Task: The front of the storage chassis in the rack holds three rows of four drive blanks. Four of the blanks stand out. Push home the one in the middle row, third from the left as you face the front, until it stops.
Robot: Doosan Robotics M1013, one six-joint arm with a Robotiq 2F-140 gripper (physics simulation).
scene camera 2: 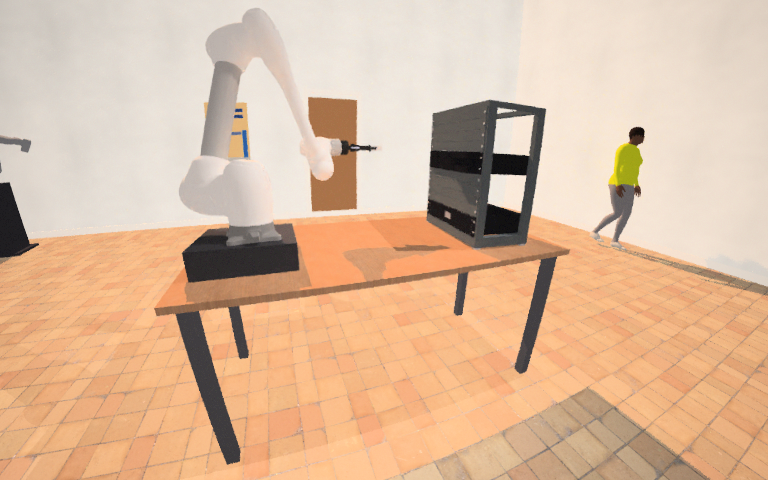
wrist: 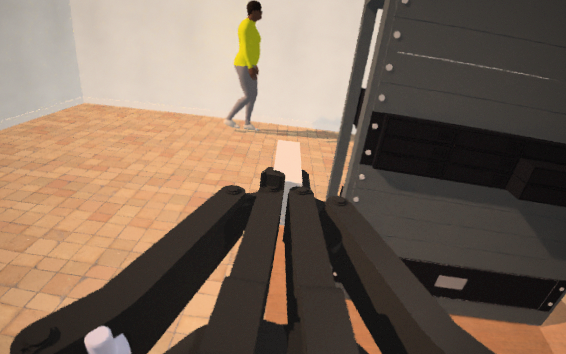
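Seen in the pictures: gripper, fingertip midpoint: (scene camera 2: 381,148) (wrist: 286,158); arm's base at its link origin: (scene camera 2: 253,237).
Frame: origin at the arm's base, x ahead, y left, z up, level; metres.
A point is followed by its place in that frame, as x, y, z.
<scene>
The storage chassis (scene camera 2: 456,162) @(0.834, -0.132, 0.266) (wrist: 450,150) @(0.911, 0.076, 0.278) is the black band across the middle of the rack's front. In the wrist view its drive blanks are very dark; one blank (wrist: 522,180) @(0.860, -0.028, 0.256) at the right, in the lower part, visibly stands out. The separate rows and the other blanks are too dark to tell apart. My gripper (scene camera 2: 378,147) @(0.738, 0.365, 0.318) (wrist: 286,158) @(0.738, 0.365, 0.318) is shut with nothing between its pale fingertips. It is level, in the air in front of the rack and apart from it. In the wrist view the chassis lies to the right of the fingertips.
The grey rack (scene camera 2: 479,175) @(0.841, -0.262, 0.222) (wrist: 345,125) @(1.205, 0.139, 0.225) stands at the far end of the table (scene camera 2: 334,234) @(0.385, 0.192, -0.093). Grey panels lie above and below the chassis, with a lower black unit (scene camera 2: 461,217) @(0.867, -0.161, 0.022) (wrist: 490,287) @(0.878, -0.118, 0.006) bearing a pale label. A person (scene camera 2: 626,169) (wrist: 248,50) is on the floor beyond the rack.
</scene>
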